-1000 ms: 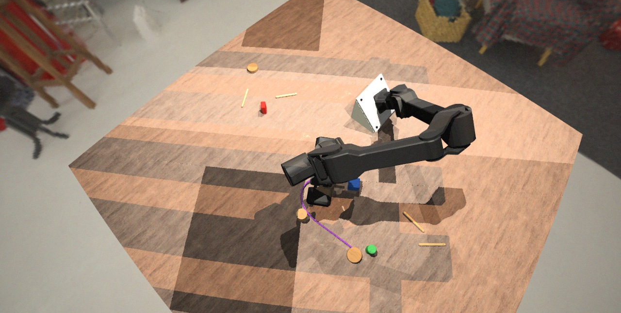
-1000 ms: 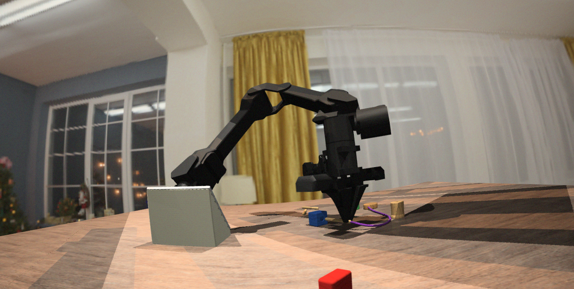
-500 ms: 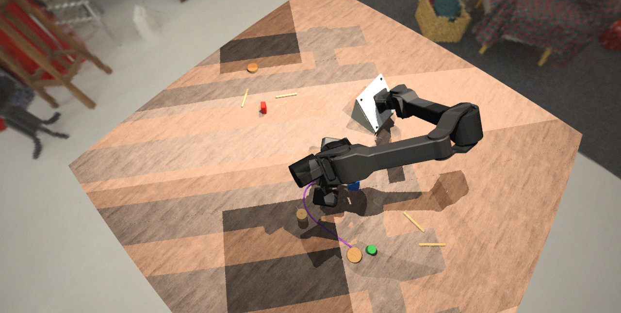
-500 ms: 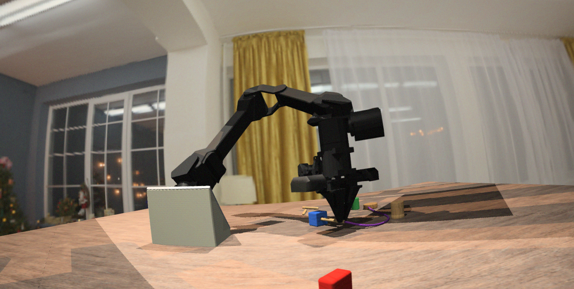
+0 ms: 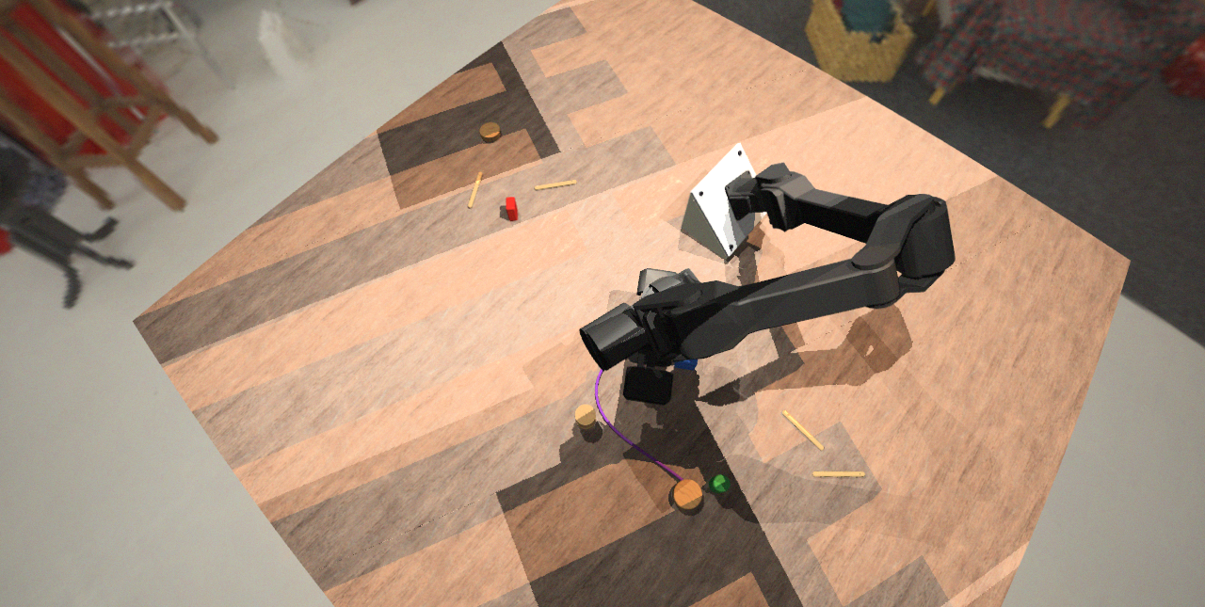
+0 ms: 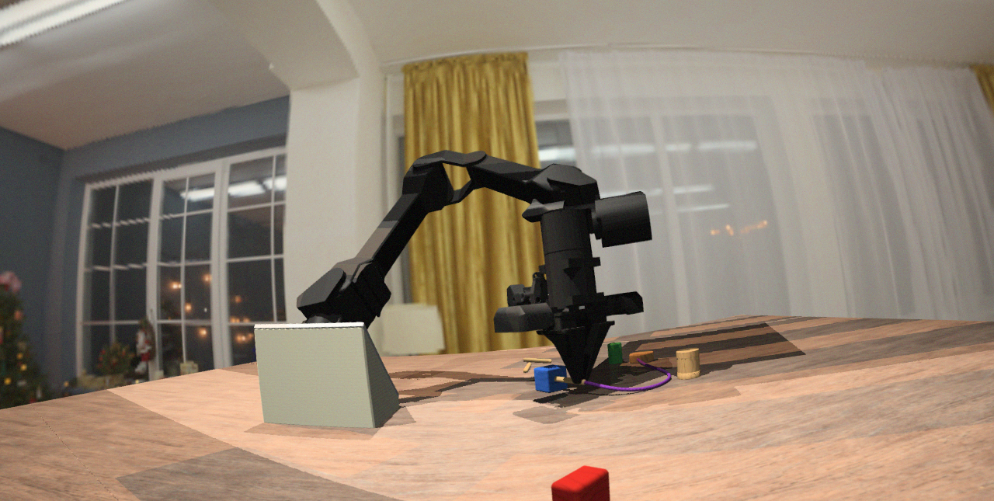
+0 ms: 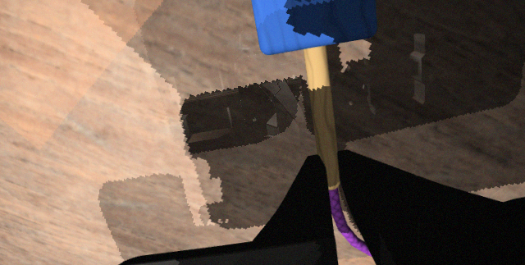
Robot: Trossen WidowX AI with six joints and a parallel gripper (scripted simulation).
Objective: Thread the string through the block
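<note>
Right now the thin wooden stick is 10 mm behind my gripper tip and 10 mm to the left of it. Also, from my gripper tip: round wooden button: 100 mm ahead, 180 mm to the left, 10 mm below; wooden cylinder: 140 mm ahead, 10 mm to the left; blue block: 40 mm behind, 50 mm to the left.
</note>
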